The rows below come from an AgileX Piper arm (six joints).
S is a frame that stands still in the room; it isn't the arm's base.
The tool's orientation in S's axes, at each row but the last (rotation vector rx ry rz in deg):
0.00 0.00 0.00
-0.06 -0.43 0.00
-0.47 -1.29 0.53
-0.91 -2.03 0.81
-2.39 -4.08 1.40
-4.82 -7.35 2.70
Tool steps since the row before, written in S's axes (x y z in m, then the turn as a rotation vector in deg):
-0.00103 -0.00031 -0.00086 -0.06 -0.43 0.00
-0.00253 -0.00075 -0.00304 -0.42 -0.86 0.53
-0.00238 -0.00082 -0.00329 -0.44 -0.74 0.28
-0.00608 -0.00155 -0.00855 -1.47 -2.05 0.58
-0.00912 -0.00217 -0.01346 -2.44 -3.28 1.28
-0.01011 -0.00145 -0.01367 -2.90 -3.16 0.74
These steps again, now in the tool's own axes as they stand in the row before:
-0.00103 -0.00031 -0.00086 -0.06 -0.43 0.00
-0.00255 -0.00075 -0.00302 -0.42 -0.86 0.53
-0.00246 -0.00077 -0.00324 -0.44 -0.74 0.28
-0.00640 -0.00133 -0.00835 -1.48 -2.04 0.60
-0.01010 -0.00139 -0.01285 -2.43 -3.27 1.32
-0.01181 0.00016 -0.01232 -2.95 -3.09 0.85

